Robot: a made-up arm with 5 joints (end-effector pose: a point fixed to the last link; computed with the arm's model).
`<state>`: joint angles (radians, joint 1 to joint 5).
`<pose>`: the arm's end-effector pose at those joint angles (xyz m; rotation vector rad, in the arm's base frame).
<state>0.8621 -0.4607 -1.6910 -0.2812 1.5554</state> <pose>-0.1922 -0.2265 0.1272 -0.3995 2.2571 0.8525</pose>
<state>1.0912 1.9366 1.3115 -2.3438 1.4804</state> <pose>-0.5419 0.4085 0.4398 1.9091 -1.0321 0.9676</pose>
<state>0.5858 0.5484 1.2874 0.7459 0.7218</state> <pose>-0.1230 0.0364 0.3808 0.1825 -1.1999 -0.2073</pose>
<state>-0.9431 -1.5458 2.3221 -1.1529 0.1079</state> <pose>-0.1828 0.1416 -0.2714 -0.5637 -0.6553 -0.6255</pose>
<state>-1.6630 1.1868 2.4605 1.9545 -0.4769</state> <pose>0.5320 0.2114 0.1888 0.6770 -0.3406 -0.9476</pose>
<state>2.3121 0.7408 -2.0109 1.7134 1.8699</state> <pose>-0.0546 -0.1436 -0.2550 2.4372 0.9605 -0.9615</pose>
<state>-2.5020 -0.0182 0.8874 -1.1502 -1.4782</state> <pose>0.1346 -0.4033 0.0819 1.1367 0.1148 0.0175</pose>
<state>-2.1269 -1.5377 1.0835 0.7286 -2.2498</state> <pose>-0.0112 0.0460 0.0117 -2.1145 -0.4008 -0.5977</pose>
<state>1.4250 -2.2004 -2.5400 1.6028 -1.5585</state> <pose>-0.0033 0.2821 -0.1209 -0.2230 -1.5750 1.1934</pose>
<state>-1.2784 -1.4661 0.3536 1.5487 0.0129</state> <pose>-0.0896 -0.0870 -0.2306 0.2938 1.6215 -2.3604</pose>
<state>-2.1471 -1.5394 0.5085 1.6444 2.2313</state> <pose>-0.2650 -0.0038 -0.1293 -1.4902 -0.1598 1.4570</pose>
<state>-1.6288 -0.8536 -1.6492 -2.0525 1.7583</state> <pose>-0.2524 -0.4085 0.1248 -1.9705 -0.1371 -2.1454</pose>
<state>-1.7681 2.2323 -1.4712 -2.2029 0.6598</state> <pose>0.4869 0.5981 -0.0406 0.0580 -2.2228 -0.0876</pose>
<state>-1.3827 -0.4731 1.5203 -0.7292 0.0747</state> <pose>-0.1101 -0.1534 0.0027 -0.0051 -0.0710 0.2576</pose>
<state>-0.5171 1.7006 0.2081 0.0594 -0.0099</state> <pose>0.1155 0.2363 0.3238 -1.5932 0.1750 0.5670</pose>
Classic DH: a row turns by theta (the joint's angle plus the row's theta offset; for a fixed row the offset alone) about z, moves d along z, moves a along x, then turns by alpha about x. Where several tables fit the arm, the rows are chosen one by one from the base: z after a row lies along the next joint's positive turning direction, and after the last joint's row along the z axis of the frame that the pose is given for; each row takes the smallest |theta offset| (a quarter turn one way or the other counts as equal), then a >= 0, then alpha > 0; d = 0 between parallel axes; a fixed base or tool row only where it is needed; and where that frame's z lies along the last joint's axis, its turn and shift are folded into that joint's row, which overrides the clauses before.
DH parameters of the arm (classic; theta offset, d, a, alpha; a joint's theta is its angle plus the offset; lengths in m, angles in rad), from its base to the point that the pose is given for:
base (fixed): 0 0.035 0 1.5708
joint 1: 1.5708 -0.12 0.106 -1.5708
joint 2: 0 -0.022 0.095 1.5708
joint 3: -1.5708 0.407 0.04 1.5708
joint 4: 0 0.035 -0.175 1.5708
joint 5: 0 0.185 0.06 1.5708
tool (fixed): 0 0.042 0 0

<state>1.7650 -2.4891 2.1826 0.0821 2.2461</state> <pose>0.0281 0.2514 0.2257 1.6400 -0.6566 2.1634</pose>
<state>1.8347 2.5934 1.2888 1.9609 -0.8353</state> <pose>0.0224 0.5887 0.1054 0.7644 1.7721 0.0371</pose>
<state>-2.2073 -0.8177 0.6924 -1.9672 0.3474</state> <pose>-0.2159 -0.2913 0.2411 1.1089 0.9725 0.9754</pose>
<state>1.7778 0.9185 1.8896 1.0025 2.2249</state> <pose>-0.3782 0.2025 0.0510 -0.2319 -1.2989 0.1812</pose>
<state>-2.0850 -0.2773 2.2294 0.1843 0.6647</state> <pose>0.0914 -0.1054 -0.0957 0.0026 0.4962 -0.4421</pose>
